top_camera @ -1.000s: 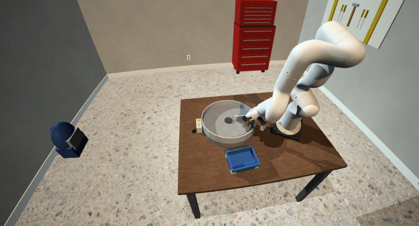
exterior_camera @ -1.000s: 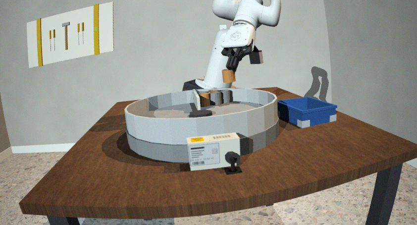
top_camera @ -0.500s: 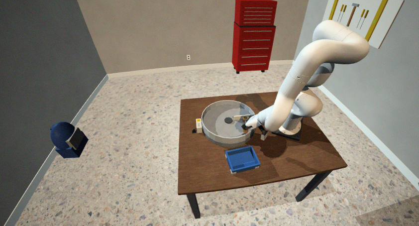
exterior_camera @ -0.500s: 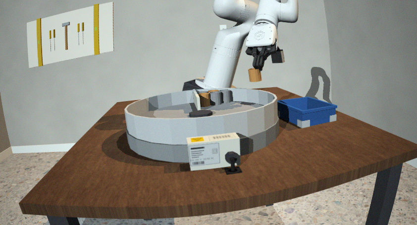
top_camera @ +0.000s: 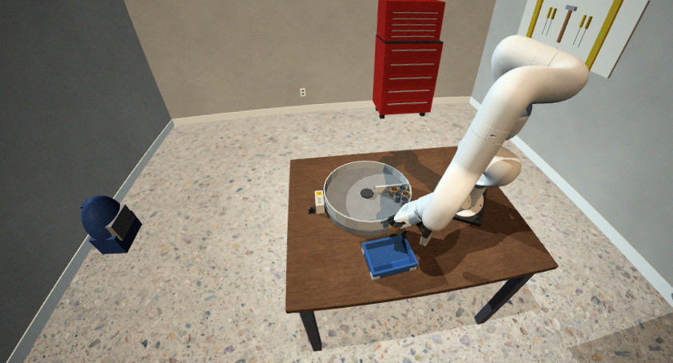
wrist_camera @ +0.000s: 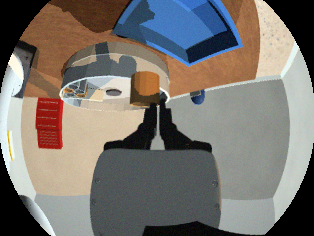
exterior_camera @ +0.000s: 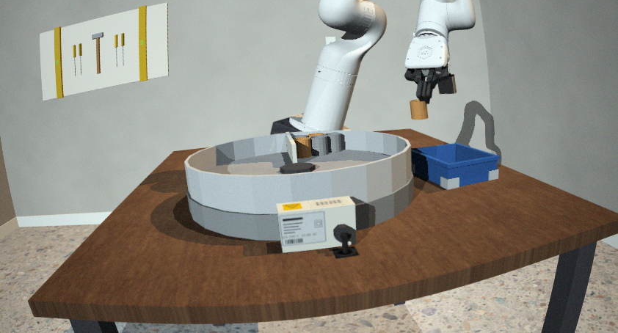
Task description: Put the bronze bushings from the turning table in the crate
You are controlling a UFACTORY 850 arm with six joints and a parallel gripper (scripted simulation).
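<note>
Right now my hand is 160 mm above the blue crate, 60 mm to the right of it and 20 mm short of it. From my hand the other things lie so: grey turning table 280 mm to the right, 130 mm below, 30 mm ahead.
</note>
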